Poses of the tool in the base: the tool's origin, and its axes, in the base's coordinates. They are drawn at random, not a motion.
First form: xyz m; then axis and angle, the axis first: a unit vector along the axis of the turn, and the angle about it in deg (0 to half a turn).
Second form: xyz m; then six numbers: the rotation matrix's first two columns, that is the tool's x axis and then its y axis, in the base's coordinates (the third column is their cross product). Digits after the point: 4 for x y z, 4 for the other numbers.
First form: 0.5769, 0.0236, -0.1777, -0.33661, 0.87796, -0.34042, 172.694
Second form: 0.5769, 0.0236, -0.1777, -0.7662, -0.6319, 0.1166, -0.5454, 0.5435, -0.6381
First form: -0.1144, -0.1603, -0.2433, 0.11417, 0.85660, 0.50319, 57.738
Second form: -0.1144, -0.1603, -0.2433, 0.5399, 0.4711, -0.6976, -0.3799, 0.8759, 0.2975
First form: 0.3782, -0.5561, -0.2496, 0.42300, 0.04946, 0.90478, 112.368
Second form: 0.3782, -0.5561, -0.2496, -0.1335, 0.8656, 0.4826, -0.8078, -0.3772, 0.4530
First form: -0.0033, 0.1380, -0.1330, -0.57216, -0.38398, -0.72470, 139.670
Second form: -0.0033, 0.1380, -0.1330, -0.1854, -0.0818, 0.9792, 0.8562, -0.5025, 0.1201
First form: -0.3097, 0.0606, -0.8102, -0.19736, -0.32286, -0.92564, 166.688
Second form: -0.3097, 0.0606, -0.8102, -0.8963, -0.0874, 0.4348, 0.3389, -0.7675, 0.5442
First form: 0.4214, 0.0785, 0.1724, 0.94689, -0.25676, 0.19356, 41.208
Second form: 0.4214, 0.0785, 0.1724, 0.9744, 0.0673, 0.2145, -0.1877, 0.7687, 0.6115
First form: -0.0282, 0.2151, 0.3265, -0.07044, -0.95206, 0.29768, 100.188
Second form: -0.0282, 0.2151, 0.3265, -0.1710, 0.3719, 0.9124, -0.2141, 0.8899, -0.4029
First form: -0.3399, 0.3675, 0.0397, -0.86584, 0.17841, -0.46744, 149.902
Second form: -0.3399, 0.3675, 0.0397, 0.5331, -0.5225, 0.6654, -0.0537, -0.8058, -0.5897
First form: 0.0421, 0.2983, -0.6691, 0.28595, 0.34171, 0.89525, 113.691
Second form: 0.0421, 0.2983, -0.6691, -0.2872, 0.9568, 0.0459, -0.6828, -0.2381, 0.6907
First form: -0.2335, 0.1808, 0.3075, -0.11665, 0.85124, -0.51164, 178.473
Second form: -0.2335, 0.1808, 0.3075, -0.9724, -0.2122, 0.0967, -0.1849, 0.4493, -0.8740
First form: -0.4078, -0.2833, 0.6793, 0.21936, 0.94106, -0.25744, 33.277
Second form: -0.4078, -0.2833, 0.6793, 0.8439, -0.1074, -0.5256, 0.1751, 0.9812, 0.0806
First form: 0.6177, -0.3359, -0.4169, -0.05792, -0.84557, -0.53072, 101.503
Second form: 0.6177, -0.3359, -0.4169, -0.1954, -0.4613, 0.8655, 0.5788, 0.6581, 0.4815
